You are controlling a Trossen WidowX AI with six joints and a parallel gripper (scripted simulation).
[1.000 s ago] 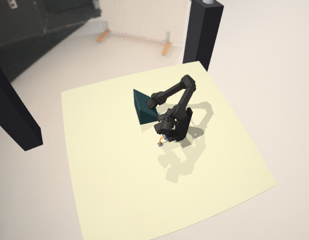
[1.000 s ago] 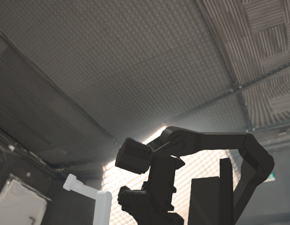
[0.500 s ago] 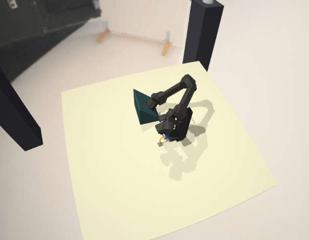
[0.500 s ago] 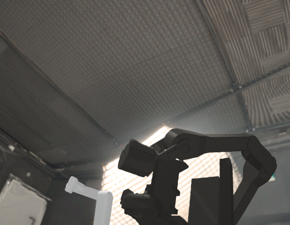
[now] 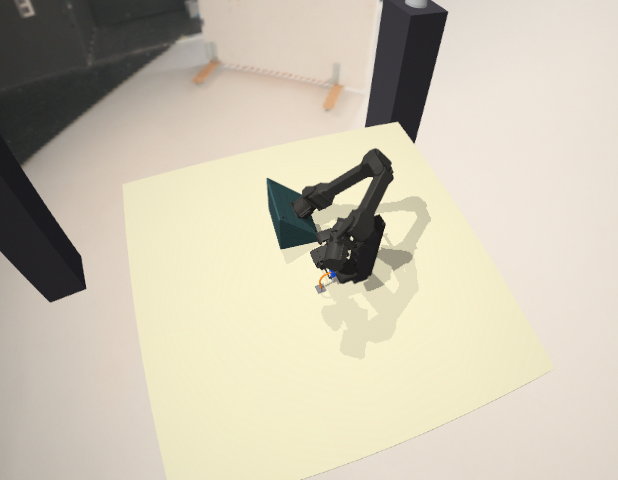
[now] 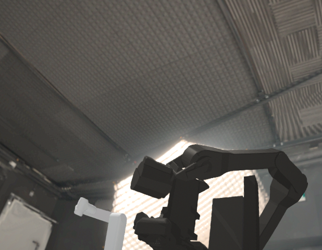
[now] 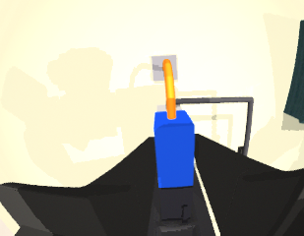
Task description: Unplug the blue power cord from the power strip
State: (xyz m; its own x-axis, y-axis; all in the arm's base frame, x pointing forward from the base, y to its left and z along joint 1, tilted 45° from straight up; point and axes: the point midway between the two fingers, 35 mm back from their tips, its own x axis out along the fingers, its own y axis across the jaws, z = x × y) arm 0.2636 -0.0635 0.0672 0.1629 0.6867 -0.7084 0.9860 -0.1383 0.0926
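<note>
My gripper tip is 30 mm to the right of the blue plug.
</note>
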